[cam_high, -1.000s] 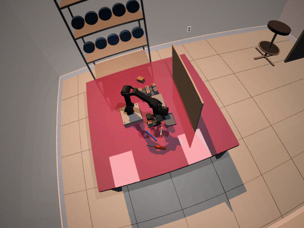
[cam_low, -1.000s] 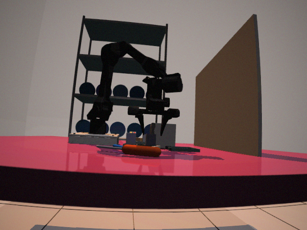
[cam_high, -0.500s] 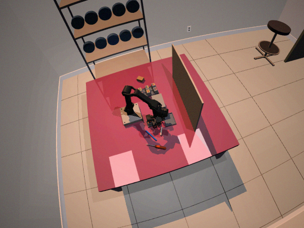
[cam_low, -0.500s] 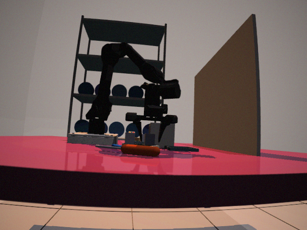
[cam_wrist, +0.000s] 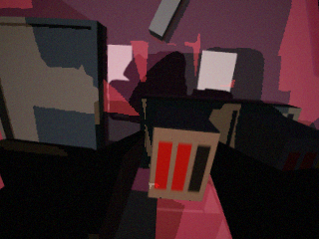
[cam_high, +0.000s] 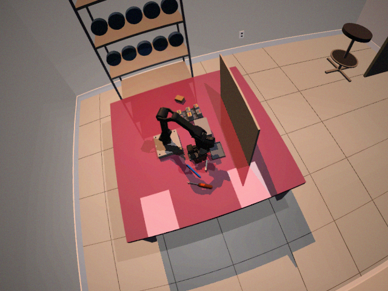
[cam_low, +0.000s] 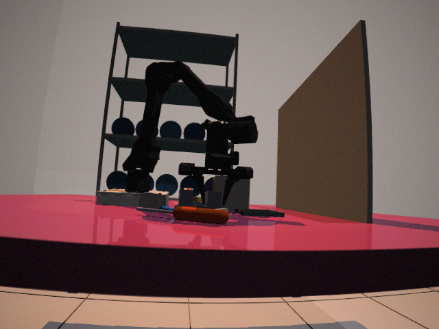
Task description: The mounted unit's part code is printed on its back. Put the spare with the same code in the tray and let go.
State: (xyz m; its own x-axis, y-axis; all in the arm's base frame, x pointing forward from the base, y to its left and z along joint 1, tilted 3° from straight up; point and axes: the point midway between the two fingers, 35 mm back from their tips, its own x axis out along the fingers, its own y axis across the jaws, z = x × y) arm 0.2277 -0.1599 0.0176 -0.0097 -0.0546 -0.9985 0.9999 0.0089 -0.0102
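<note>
The grey square tray lies 110 mm ahead of my gripper tip, 10 mm to the right of it and 10 mm below it. Round my gripper tip: tan spare block 20 mm above; then dark boxy unit 160 mm to the left, 60 mm ahead, 30 mm above; then blue pen 120 mm to the right, 90 mm behind, 10 mm below.
</note>
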